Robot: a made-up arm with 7 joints. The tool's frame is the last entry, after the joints. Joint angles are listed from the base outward.
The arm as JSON. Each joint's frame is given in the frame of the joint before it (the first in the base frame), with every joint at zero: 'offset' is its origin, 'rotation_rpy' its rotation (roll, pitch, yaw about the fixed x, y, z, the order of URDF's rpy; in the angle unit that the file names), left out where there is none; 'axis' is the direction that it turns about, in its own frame. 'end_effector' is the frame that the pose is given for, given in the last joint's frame.
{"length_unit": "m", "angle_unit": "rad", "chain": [
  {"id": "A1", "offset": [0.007, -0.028, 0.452], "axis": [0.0, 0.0, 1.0]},
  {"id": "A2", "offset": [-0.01, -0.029, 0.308], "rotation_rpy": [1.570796, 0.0, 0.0], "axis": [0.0, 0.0, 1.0]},
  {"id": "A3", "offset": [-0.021, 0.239, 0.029], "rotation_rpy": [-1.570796, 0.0, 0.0], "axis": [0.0, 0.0, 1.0]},
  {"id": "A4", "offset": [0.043, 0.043, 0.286], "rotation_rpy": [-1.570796, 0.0, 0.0], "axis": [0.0, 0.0, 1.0]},
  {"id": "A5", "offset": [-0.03, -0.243, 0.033], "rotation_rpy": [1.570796, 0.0, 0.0], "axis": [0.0, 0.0, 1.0]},
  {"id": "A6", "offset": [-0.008, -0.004, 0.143], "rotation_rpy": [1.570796, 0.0, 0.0], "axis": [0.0, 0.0, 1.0]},
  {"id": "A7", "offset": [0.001, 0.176, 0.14], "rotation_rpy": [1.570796, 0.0, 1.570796], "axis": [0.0, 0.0, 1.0]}
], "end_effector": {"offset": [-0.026, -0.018, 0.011], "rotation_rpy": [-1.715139, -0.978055, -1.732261]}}
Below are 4 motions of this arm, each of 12 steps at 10 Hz.
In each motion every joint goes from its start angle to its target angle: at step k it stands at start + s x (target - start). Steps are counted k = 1, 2, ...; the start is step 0. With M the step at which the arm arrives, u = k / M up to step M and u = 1 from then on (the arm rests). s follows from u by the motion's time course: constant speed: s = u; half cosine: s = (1 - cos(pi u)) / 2; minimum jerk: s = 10 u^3 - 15 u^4 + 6 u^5.
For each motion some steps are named. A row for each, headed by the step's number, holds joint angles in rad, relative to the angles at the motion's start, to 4 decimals.
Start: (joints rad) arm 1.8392 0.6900 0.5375 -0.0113 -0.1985 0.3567 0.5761
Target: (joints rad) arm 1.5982 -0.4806 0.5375 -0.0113 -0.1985 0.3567 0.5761
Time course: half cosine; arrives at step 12
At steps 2, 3, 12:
2: -0.0161 -0.0784 0.0000 0.0000 0.0000 0.0000 0.0000
3: -0.0353 -0.1714 0.0000 0.0000 0.0000 0.0000 0.0000
12: -0.2410 -1.1706 0.0000 0.0000 0.0000 0.0000 0.0000

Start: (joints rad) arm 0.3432 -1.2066 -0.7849 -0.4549 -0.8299 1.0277 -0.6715
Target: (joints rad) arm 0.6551 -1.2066 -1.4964 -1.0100 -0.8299 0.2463 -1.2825
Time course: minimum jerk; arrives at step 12
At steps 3, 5, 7, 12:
3: 0.0323 0.0000 -0.0737 -0.0575 0.0000 -0.0809 -0.0632
5: 0.1081 0.0000 -0.2466 -0.1924 0.0000 -0.2708 -0.2118
7: 0.2038 0.0000 -0.4649 -0.3627 0.0000 -0.5106 -0.3992
12: 0.3119 0.0000 -0.7115 -0.5551 0.0000 -0.7814 -0.6110

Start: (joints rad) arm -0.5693 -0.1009 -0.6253 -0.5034 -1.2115 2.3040 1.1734
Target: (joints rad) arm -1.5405 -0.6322 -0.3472 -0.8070 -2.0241 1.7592 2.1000
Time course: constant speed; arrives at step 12
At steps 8, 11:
8: -0.6475 -0.3542 0.1854 -0.2024 -0.5417 -0.3632 0.6177
11: -0.8903 -0.4870 0.2549 -0.2783 -0.7449 -0.4994 0.8494

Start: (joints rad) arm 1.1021 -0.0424 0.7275 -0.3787 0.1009 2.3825 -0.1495
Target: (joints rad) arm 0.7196 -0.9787 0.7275 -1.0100 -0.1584 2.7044 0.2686
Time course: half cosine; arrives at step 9
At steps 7, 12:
7: -0.3378 -0.8268 0.0000 -0.5575 -0.2290 0.2842 0.3692
12: -0.3825 -0.9363 0.0000 -0.6313 -0.2593 0.3219 0.4181

